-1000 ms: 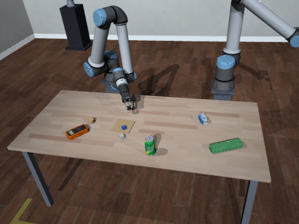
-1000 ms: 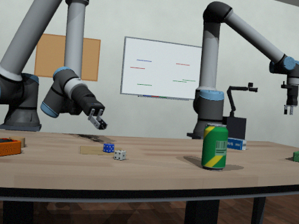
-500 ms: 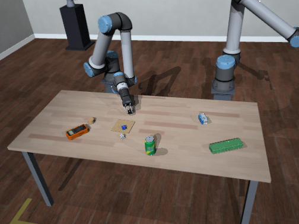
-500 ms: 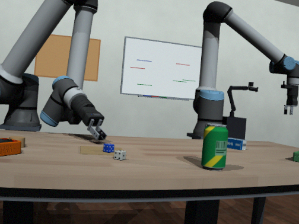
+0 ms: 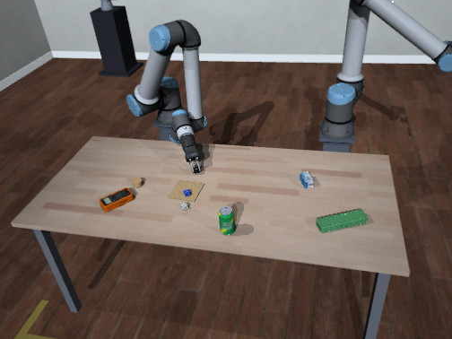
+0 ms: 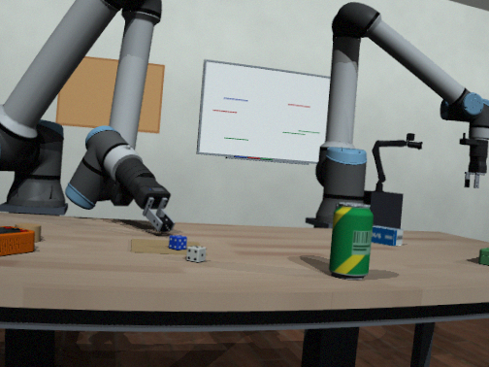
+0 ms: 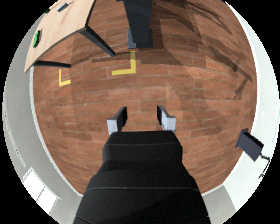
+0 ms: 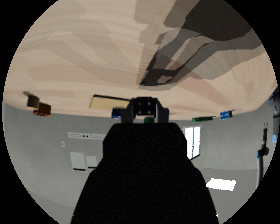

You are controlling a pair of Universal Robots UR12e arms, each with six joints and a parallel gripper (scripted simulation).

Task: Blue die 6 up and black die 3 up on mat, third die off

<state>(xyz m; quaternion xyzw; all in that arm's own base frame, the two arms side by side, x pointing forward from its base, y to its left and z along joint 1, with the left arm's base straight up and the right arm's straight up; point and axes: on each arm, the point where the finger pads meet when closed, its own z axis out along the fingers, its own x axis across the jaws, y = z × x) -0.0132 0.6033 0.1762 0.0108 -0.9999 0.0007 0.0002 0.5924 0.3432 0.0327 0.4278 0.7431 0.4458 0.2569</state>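
Observation:
Now: right hand 150 mm short of the tan mat and 30 mm above it. From my right hand the other things lie so: black die (10 mm ahead); then white die (270 mm ahead, 40 mm to the left, 20 mm below); then blue die (180 mm ahead, 20 mm to the left, 20 mm below).

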